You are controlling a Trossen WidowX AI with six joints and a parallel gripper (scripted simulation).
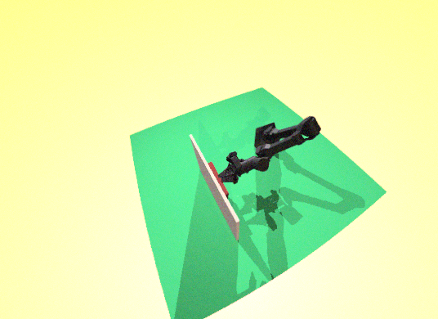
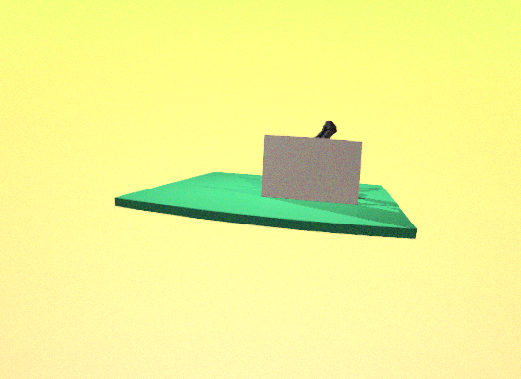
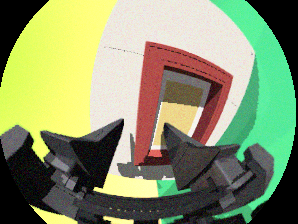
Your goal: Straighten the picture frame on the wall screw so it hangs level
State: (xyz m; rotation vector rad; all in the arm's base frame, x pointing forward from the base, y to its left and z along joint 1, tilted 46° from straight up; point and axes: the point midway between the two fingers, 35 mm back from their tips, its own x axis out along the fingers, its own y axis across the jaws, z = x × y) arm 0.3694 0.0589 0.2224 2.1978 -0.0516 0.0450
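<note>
My gripper tip is 5 cm above the picture frame, 1 cm to the left of it and 1 cm short of it. The rest, counted from my gripper tip: wall panel (6 cm below, 2 cm ahead).
</note>
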